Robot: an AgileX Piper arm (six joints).
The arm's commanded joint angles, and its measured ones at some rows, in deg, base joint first. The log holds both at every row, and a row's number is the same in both.
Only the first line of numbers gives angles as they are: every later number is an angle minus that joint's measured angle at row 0.
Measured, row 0:
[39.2, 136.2, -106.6, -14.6, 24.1, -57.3]
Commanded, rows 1 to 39:
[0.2, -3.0, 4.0, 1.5, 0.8, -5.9]
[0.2, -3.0, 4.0, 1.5, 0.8, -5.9]
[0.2, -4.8, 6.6, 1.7, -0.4, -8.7]
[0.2, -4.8, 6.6, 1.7, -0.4, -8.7]
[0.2, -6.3, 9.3, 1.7, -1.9, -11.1]
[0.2, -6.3, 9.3, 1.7, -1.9, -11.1]
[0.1, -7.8, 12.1, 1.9, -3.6, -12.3]
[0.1, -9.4, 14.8, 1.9, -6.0, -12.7]
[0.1, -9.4, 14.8, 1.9, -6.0, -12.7]
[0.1, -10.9, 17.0, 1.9, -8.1, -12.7]
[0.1, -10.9, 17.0, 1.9, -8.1, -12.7]
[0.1, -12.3, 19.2, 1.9, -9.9, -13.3]
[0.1, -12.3, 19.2, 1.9, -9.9, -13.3]
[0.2, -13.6, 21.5, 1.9, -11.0, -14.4]
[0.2, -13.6, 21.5, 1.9, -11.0, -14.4]
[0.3, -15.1, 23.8, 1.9, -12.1, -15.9]
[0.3, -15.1, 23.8, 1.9, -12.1, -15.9]
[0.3, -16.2, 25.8, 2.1, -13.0, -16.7]
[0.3, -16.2, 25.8, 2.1, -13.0, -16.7]
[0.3, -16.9, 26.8, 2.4, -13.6, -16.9]
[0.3, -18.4, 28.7, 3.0, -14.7, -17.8]
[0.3, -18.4, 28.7, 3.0, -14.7, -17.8]
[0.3, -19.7, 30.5, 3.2, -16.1, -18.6]
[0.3, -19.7, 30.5, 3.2, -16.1, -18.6]
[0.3, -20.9, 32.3, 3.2, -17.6, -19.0]
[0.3, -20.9, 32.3, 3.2, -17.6, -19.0]
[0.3, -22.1, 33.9, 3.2, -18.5, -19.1]
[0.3, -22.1, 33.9, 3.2, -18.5, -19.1]
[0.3, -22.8, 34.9, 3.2, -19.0, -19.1]
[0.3, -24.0, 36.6, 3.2, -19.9, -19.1]
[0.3, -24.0, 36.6, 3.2, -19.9, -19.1]
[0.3, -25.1, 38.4, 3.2, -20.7, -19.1]
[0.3, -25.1, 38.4, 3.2, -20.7, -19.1]
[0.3, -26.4, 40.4, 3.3, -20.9, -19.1]
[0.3, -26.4, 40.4, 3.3, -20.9, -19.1]
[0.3, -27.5, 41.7, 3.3, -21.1, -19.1]
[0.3, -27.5, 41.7, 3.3, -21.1, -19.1]
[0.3, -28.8, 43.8, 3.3, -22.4, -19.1]
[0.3, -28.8, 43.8, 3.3, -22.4, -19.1]
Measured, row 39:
[0.9, -25.7, 42.1, 2.7, -18.7, -20.3]
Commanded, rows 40 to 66:
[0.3, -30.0, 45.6, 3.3, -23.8, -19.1]
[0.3, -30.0, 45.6, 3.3, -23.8, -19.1]
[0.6, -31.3, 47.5, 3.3, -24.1, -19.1]
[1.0, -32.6, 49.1, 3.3, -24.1, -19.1]
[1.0, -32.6, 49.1, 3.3, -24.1, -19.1]
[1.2, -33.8, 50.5, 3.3, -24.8, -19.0]
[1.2, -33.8, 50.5, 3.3, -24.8, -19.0]
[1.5, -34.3, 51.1, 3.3, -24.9, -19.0]
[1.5, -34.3, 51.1, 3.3, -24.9, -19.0]
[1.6, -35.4, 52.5, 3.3, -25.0, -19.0]
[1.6, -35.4, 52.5, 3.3, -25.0, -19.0]
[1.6, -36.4, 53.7, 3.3, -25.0, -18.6]
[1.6, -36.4, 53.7, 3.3, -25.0, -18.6]
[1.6, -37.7, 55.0, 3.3, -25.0, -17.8]
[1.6, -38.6, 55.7, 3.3, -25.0, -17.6]
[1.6, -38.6, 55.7, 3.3, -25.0, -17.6]
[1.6, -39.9, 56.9, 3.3, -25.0, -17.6]
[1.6, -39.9, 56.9, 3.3, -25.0, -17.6]
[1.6, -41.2, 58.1, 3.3, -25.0, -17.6]
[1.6, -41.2, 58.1, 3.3, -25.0, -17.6]
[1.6, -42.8, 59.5, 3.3, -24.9, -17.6]
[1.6, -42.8, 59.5, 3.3, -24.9, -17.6]
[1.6, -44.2, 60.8, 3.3, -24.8, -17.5]
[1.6, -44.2, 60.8, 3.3, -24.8, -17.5]
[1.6, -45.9, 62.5, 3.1, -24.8, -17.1]
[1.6, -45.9, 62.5, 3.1, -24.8, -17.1]
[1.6, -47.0, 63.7, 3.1, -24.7, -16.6]
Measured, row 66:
[1.6, -44.2, 62.4, 3.5, -21.1, -17.5]
